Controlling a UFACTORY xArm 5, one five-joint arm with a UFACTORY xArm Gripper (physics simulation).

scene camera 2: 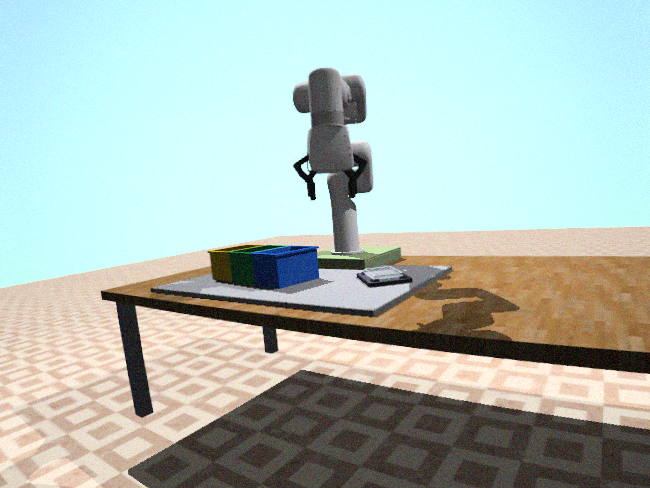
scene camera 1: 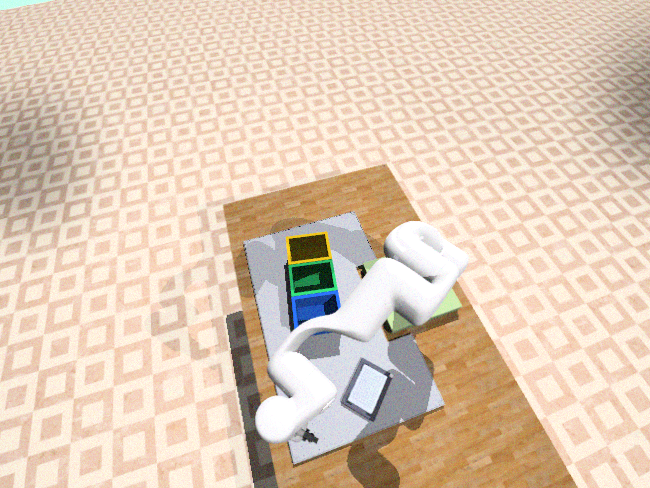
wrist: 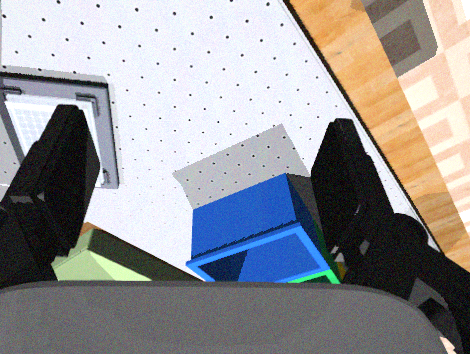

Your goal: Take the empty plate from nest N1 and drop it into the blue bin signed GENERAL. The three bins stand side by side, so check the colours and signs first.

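Seen in the pictures: gripper, fingertip midpoint: [scene camera 2: 333, 199] [wrist: 209, 141]; arm's base, link origin: [scene camera 2: 347, 252].
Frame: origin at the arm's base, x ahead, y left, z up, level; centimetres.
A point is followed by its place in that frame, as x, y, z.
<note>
The pale, gridded plate [scene camera 1: 369, 388] @[33.6, 23.4, -0.9] [scene camera 2: 382, 272] @[35.8, 23.6, -0.9] [wrist: 31, 120] @[35.9, 26.9, -1.1] lies in the dark grey nest [scene camera 1: 358, 410] @[40.2, 27.1, -2.2] [wrist: 111, 135] @[38.3, 18.7, -2.3]. The N1 label is not readable. The blue bin [scene camera 1: 313, 307] @[35.8, -11.2, -2.8] [scene camera 2: 288, 268] @[42.3, -2.6, 1.8] [wrist: 242, 215] @[39.1, -1.3, 1.3] is the bin of the row nearest the nest; the arm partly covers it in scene camera 1. No sign on it is readable. My gripper [scene camera 2: 331, 195] @[59.7, 20.2, 20.7] [wrist: 209, 141] @[59.7, 20.2, 20.7] is open and empty, high above the board. In the wrist view its left finger overlaps the plate, and the blue bin shows lower, between the fingers.
The green bin [scene camera 1: 313, 278] @[29.9, -22.0, -2.8] [scene camera 2: 242, 268] @[39.5, -20.7, 1.5] touches the blue bin, and the yellow bin [scene camera 1: 308, 247] @[24.8, -35.5, -2.1] [scene camera 2: 221, 266] @[34.7, -32.6, 1.4] stands beyond it. The light green base block [scene camera 1: 446, 307] @[-7.1, 15.2, -0.1] [scene camera 2: 383, 256] @[2.3, 14.8, -1.5] [wrist: 100, 265] @[12.5, 8.1, -0.2] stands beside the grey perforated board [scene camera 1: 270, 294] @[48.0, -24.8, -3.4] [scene camera 2: 336, 302] @[59.5, 18.7, -3.4] [wrist: 200, 65] @[51.9, 15.3, -3.4] on the wooden table [scene camera 1: 472, 367] @[-2.5, 36.6, -4.7] [scene camera 2: 551, 294] @[46.7, 66.5, -4.7].
</note>
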